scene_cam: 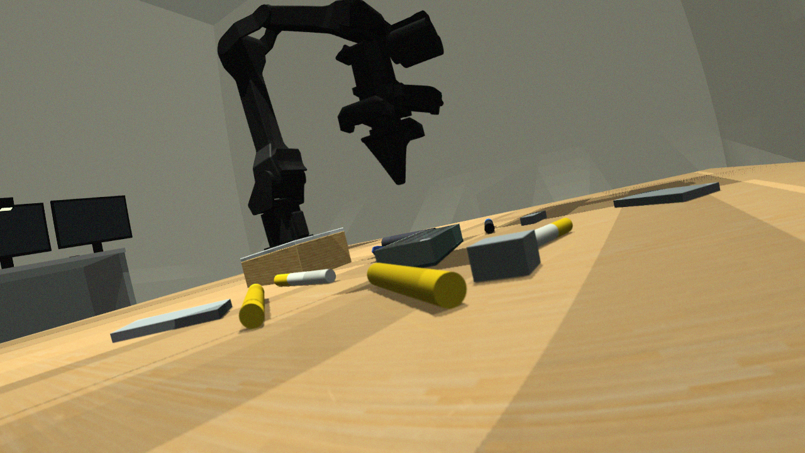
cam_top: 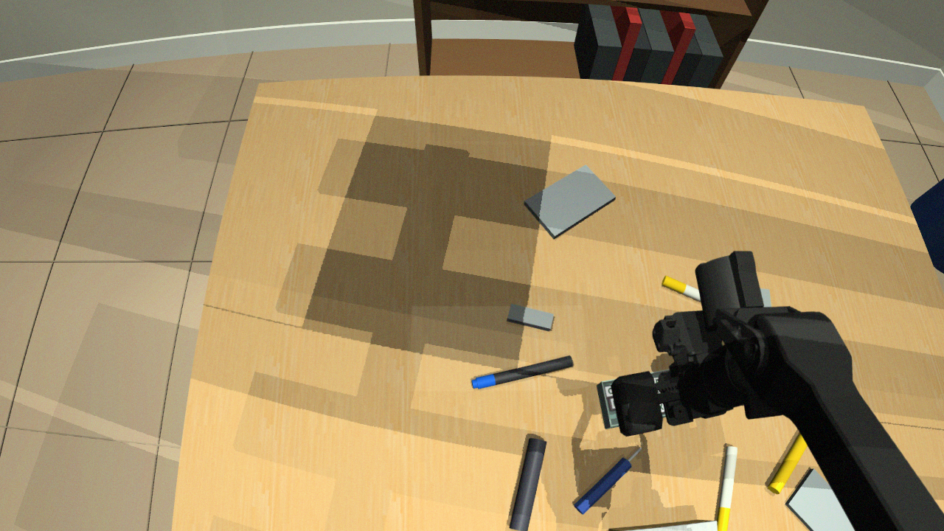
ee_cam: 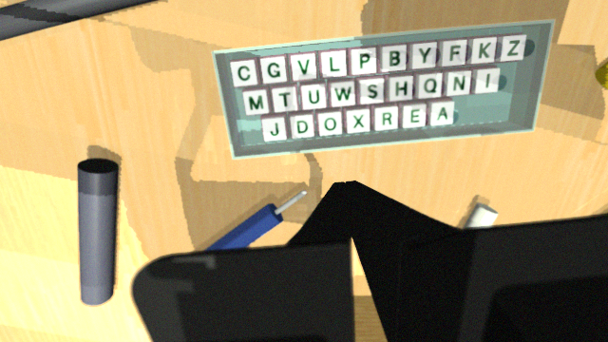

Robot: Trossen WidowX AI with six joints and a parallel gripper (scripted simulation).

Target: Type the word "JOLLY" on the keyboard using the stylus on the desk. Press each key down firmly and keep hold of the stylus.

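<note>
My gripper tip is now 7 cm past the stylus, 5 cm to the right of it and 9 cm above it. The rest, counted from my gripper tip: blue-capped pen 7 cm ahead, 19 cm to the left, 9 cm below; then dark cylinder 7 cm behind, 17 cm to the left, 9 cm below; then stylus tip 5 cm behind, 2 cm to the left, 9 cm below.
</note>
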